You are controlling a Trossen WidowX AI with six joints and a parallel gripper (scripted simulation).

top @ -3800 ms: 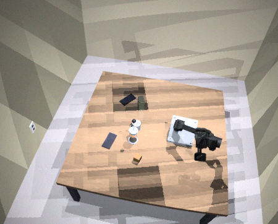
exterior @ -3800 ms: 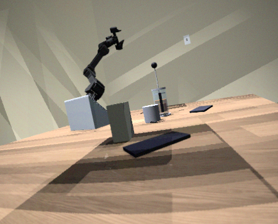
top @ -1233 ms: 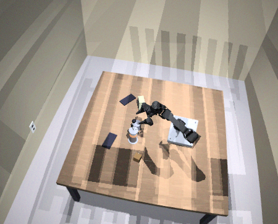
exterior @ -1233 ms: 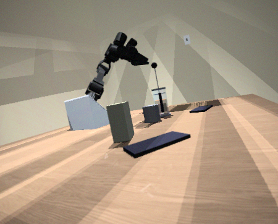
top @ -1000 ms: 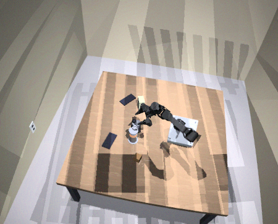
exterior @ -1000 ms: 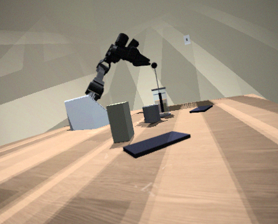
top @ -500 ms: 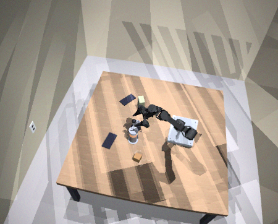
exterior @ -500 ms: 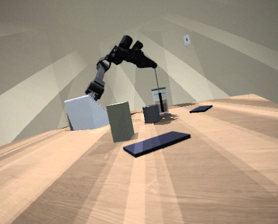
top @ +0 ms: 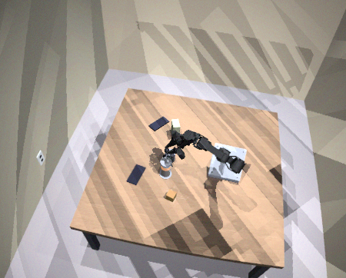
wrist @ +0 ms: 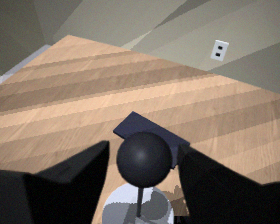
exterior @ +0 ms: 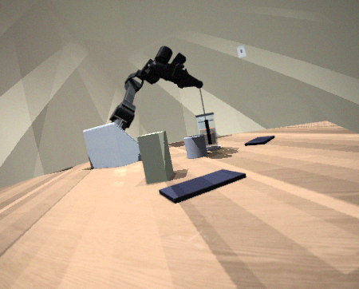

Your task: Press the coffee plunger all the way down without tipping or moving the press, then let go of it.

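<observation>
Now: the coffee press 2 cm to the right of my gripper tip and 13 cm below it. Also, from my gripper tip: small block: 6 cm behind, 17 cm to the left, 24 cm below.
</observation>
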